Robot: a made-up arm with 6 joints.
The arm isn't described. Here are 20 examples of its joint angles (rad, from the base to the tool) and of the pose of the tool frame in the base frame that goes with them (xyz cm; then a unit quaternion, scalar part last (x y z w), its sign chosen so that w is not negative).
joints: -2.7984 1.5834 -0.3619 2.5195 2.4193 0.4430
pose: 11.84 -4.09 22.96 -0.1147 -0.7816 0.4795 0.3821
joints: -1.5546 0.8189 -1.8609 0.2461 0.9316 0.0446
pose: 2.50 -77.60 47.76 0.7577 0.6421 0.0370 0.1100
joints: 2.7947 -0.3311 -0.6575 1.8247 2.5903 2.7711
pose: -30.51 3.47 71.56 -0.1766 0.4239 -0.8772 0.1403
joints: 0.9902 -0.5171 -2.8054 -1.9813 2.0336 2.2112
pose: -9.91 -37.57 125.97 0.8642 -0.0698 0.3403 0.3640
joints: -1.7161 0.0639 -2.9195 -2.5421 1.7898 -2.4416
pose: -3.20 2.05 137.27 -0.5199 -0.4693 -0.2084 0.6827
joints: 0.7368 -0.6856 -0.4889 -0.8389 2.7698 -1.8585
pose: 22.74 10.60 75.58 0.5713 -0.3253 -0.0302 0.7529
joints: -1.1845 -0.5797 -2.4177 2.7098 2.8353 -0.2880
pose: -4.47 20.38 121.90 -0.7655 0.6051 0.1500 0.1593
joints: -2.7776 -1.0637 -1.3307 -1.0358 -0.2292 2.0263
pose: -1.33 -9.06 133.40 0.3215 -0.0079 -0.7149 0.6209
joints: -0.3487 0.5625 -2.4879 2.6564 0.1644 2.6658
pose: 71.28 -26.20 106.22 -0.1836 0.4766 -0.5061 0.6950
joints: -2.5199 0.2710 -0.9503 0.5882 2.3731 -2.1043
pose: -27.23 -24.91 53.10 0.1434 0.6176 0.3334 0.6978
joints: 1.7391 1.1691 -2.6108 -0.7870 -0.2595 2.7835
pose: -16.42 85.39 77.69 -0.0279 -0.6867 -0.6713 0.2774
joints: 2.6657 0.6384 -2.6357 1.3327 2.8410 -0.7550
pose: -41.85 17.40 101.15 0.6457 0.5590 0.0268 0.5195
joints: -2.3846 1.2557 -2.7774 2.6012 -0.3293 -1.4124
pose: -64.55 -56.05 61.78 0.7801 -0.2306 -0.3761 0.4437
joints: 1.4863 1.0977 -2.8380 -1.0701 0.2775 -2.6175
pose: 9.72 82.55 91.64 -0.4418 -0.5371 -0.6722 0.2538
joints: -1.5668 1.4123 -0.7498 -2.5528 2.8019 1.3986
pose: -0.22 -17.42 18.51 0.0869 -0.4538 0.8123 0.3559
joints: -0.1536 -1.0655 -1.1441 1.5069 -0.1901 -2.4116
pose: 22.85 -13.64 119.79 -0.0834 0.4421 -0.4870 0.7486
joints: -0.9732 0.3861 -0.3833 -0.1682 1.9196 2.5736
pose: 3.97 -14.99 33.89 -0.5686 0.0675 0.6341 0.5198
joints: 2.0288 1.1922 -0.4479 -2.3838 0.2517 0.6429
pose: 4.19 -13.51 11.93 0.9008 0.3256 0.1191 0.2614
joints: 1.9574 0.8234 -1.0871 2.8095 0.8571 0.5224
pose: -18.90 45.37 17.40 -0.5255 -0.6684 -0.1246 0.5115
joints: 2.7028 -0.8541 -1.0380 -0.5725 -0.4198 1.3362
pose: -27.86 8.61 120.52 0.4064 -0.1677 -0.8733 0.2100
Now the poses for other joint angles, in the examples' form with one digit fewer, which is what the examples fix.
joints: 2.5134 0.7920 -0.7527 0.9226 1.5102 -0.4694
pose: -20.2 6.3 20.0 0.612 -0.380 0.379 0.582
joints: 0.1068 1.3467 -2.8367 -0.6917 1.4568 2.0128
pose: 83.1 -2.6 61.5 0.748 0.572 -0.151 0.302
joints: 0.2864 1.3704 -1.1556 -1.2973 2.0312 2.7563
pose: 30.9 -5.6 13.1 0.203 0.465 -0.741 0.440
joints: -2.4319 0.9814 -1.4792 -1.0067 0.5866 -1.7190
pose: -47.4 -38.6 20.6 0.082 -0.964 -0.154 0.199
